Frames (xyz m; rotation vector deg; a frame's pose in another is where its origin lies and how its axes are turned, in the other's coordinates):
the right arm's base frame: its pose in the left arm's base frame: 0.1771 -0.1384 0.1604 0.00 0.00 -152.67
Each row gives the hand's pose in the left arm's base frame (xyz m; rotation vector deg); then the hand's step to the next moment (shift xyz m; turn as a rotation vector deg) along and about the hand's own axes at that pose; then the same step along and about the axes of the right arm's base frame.
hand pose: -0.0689 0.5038 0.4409 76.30 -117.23 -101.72
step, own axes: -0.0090 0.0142 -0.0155 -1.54 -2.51 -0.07
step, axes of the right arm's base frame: -0.0035 0.0092 0.0207 -2.57 0.01 -1.44
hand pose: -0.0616 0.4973 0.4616 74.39 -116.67 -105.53
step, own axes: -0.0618 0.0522 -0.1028 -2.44 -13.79 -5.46
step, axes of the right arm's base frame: -0.0441 0.0731 0.0991 -9.85 6.54 -9.28
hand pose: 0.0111 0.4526 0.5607 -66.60 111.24 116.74
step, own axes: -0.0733 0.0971 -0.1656 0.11 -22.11 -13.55
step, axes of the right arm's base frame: -0.0028 0.1524 0.1378 -12.46 15.45 -16.69
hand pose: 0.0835 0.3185 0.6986 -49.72 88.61 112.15
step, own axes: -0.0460 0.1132 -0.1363 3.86 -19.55 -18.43
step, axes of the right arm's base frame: 0.0960 0.1290 0.0874 -6.88 18.61 -18.53
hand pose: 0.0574 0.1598 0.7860 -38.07 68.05 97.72
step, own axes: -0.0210 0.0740 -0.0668 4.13 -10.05 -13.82
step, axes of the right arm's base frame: 0.0910 0.0400 0.0224 -0.98 11.83 -12.97
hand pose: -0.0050 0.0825 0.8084 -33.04 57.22 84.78
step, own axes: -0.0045 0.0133 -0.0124 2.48 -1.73 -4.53
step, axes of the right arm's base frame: 0.0183 0.0040 0.0008 0.87 2.46 -4.78
